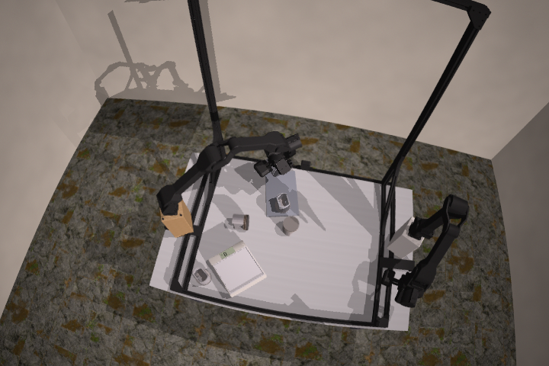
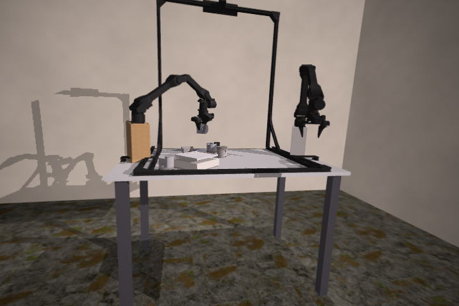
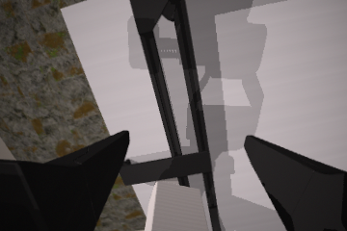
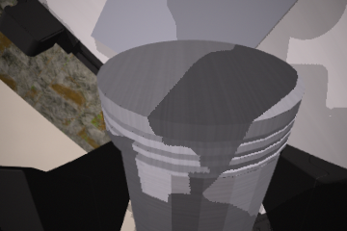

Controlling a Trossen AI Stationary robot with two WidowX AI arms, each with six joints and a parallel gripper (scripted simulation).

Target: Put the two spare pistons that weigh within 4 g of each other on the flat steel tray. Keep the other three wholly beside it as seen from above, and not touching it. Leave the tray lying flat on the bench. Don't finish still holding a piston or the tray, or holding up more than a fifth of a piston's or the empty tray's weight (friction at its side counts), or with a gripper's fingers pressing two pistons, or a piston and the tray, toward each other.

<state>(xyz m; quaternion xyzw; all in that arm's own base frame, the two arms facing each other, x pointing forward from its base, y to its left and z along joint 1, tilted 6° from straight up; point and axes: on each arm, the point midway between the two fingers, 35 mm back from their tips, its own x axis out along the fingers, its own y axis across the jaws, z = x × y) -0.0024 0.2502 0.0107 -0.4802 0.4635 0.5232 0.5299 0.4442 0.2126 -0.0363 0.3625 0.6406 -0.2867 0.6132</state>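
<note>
My right hand is 50 mm short of the flat steel tray, 40 mm to the right of it and 190 mm above it.
</note>
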